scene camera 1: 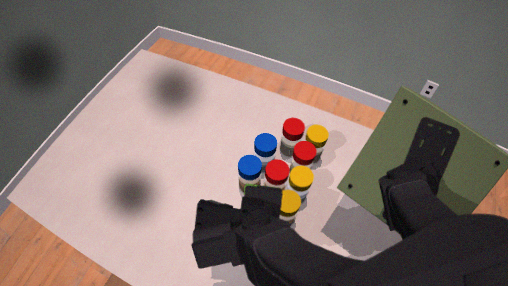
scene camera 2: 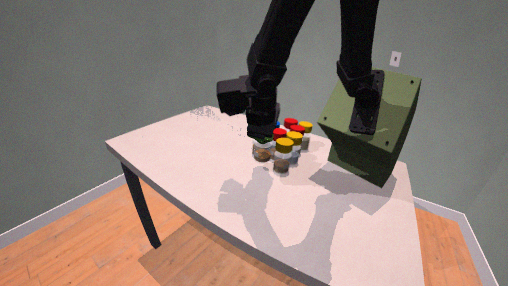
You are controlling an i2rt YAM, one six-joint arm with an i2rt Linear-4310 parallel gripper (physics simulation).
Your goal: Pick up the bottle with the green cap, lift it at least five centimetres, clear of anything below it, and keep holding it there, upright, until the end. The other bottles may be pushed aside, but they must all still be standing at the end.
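Where they show: gripper, fingertip midpoint: [scene camera 2: 264,134]; arm's base, origin of the base link: [scene camera 1: 420,175] [scene camera 2: 368,100].
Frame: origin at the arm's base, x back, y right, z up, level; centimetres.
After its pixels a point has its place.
The green-capped bottle [scene camera 1: 251,187] [scene camera 2: 262,151] {x -22.7, y -16.5, z -18.9 cm} is largely hidden by the gripper in scene camera 1. In scene camera 2 its clear body with brown contents hangs upright, a little above the table. My gripper [scene camera 1: 257,191] {x -24.2, y -14.3, z -14.8 cm} [scene camera 2: 260,137] {x -24.2, y -14.3, z -14.8 cm} points down and is shut on it near the cap; the fingertips are partly hidden. Two blue-capped bottles [scene camera 1: 265,144] {x -31.7, y 0.1, z -16.9 cm} [scene camera 1: 249,167] {x -31.3, y -7.2, z -16.9 cm}, three red-capped bottles [scene camera 1: 293,129] {x -28.4, y 7.8, z -16.9 cm} [scene camera 1: 304,152] {x -22.9, y 3.4, z -16.9 cm} [scene camera 1: 277,172] {x -25.4, y -4.7, z -16.9 cm} and three yellow-capped bottles [scene camera 1: 317,135] {x -22.6, y 9.6, z -16.9 cm} [scene camera 1: 301,178] {x -20.1, y -3.0, z -16.9 cm} [scene camera 1: 289,202] {x -19.4, y -9.5, z -16.9 cm} stand close together beside it.
The pale table [scene camera 1: 110,135] {x -74.1, y -16.7, z -27.4 cm} [scene camera 2: 175,145] {x -58.5, y -26.6, z -27.4 cm} carries the bottles. A large green block [scene camera 1: 370,145] {x -10.5, y 1.0, z -0.5 cm} [scene camera 2: 360,162] {x 2.2, y 7.0, z -22.1 cm} stands right of the bottles, with a black arm part against it. Shadows of the arm fall on the table's near part in scene camera 2.
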